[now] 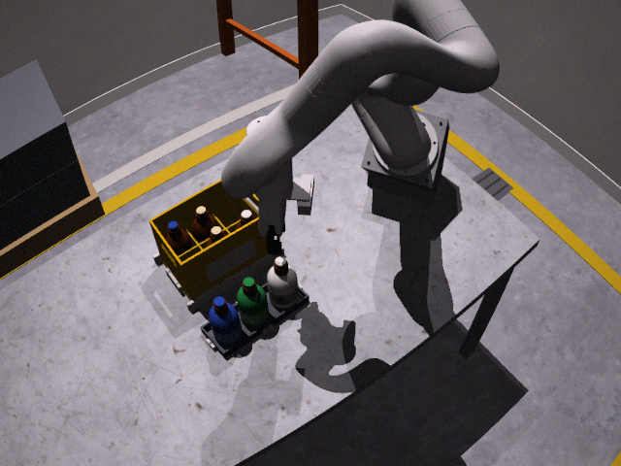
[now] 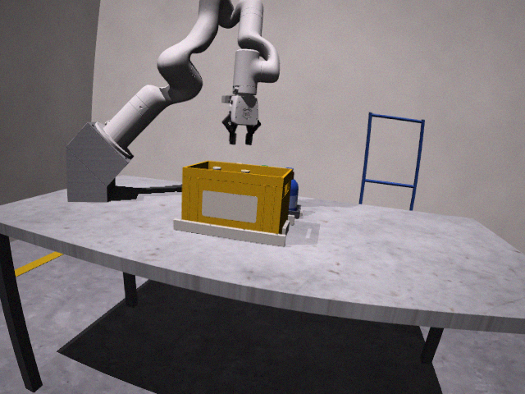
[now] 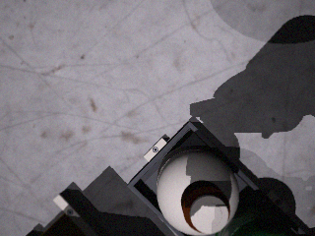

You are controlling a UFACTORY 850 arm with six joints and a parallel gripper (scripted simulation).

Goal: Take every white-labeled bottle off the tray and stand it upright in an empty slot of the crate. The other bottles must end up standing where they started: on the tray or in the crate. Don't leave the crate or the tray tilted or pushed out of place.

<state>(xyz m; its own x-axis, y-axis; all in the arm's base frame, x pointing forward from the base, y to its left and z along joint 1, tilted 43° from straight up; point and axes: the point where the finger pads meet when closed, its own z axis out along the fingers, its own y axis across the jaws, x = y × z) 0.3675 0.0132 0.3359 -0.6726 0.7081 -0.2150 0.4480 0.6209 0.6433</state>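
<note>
The white-labeled bottle is 16 cm below my hand. Round my hand: crate (10 cm ahead, 20 cm to the right, 16 cm below); then green bottle (9 cm ahead, 2 cm to the left, 16 cm below); then blue bottle (17 cm ahead, 4 cm to the left, 16 cm below).
</note>
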